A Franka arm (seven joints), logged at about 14 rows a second.
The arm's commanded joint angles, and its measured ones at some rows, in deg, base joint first. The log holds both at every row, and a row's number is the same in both.
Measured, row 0: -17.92 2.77 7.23 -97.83 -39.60 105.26 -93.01
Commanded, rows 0 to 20: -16.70 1.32 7.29 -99.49 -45.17 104.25 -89.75; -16.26 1.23 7.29 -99.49 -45.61 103.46 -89.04; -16.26 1.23 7.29 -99.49 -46.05 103.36 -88.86; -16.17 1.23 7.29 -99.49 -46.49 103.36 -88.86; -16.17 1.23 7.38 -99.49 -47.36 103.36 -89.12; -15.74 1.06 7.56 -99.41 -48.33 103.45 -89.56; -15.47 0.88 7.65 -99.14 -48.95 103.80 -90.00; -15.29 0.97 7.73 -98.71 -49.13 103.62 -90.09; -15.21 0.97 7.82 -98.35 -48.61 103.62 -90.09; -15.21 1.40 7.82 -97.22 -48.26 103.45 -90.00; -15.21 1.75 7.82 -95.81 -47.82 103.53 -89.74; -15.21 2.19 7.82 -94.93 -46.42 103.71 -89.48; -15.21 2.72 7.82 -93.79 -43.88 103.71 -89.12; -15.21 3.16 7.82 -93.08 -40.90 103.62 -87.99; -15.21 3.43 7.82 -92.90 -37.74 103.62 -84.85; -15.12 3.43 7.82 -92.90 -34.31 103.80 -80.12; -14.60 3.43 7.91 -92.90 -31.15 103.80 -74.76; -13.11 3.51 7.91 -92.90 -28.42 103.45 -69.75; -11.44 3.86 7.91 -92.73 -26.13 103.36 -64.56; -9.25 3.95 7.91 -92.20 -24.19 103.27 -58.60; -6.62 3.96 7.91 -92.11 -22.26 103.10 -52.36
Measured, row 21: -10.51 3.24 7.84 -94.01 -25.84 103.89 -62.38
